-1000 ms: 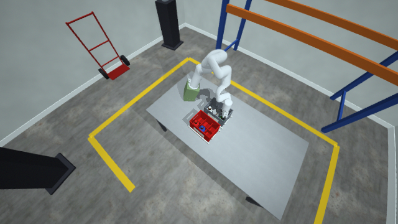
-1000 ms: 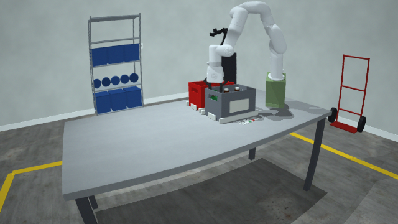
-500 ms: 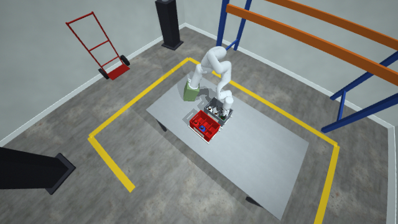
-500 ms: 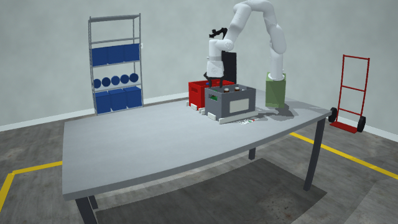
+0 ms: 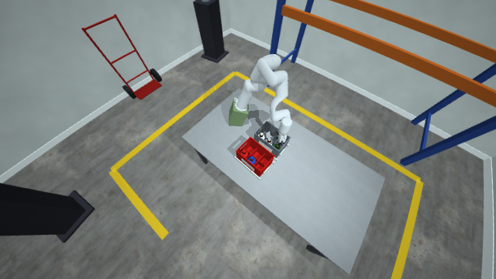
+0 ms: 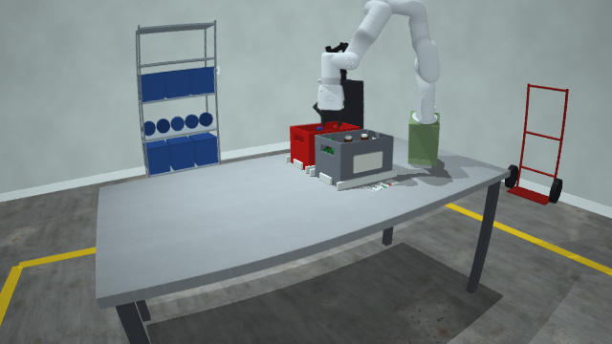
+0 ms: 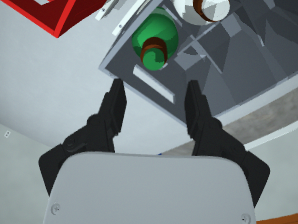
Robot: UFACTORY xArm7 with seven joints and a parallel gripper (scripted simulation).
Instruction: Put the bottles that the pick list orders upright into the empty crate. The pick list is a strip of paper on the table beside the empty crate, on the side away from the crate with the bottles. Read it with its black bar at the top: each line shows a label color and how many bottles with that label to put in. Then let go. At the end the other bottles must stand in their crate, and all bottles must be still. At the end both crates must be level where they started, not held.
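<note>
My gripper is now 220 mm past the red bottle, 190 mm to the left of it and 150 mm above it. Round my hand: grey crate (150 mm below, 80 mm behind, 60 mm to the left); then green-labelled bottle (150 mm below); then white-label bottle (170 mm behind, 150 mm below, 30 mm to the left).
</note>
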